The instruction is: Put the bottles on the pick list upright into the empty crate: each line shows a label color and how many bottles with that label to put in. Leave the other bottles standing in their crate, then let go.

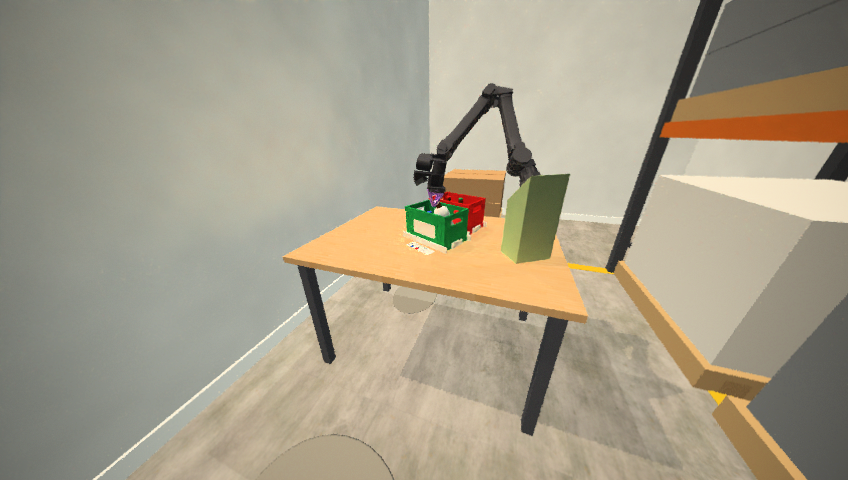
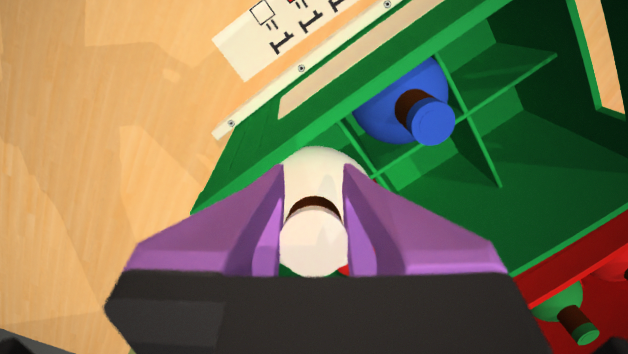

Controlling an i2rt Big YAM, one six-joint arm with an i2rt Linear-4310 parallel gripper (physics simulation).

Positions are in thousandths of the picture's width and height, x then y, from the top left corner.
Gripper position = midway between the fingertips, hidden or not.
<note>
I see my gripper (image 2: 499, 499), a blue bottle (image 2: 658, 306), a white bottle (image 2: 499, 682) and a green bottle (image 2: 897, 869).
</note>
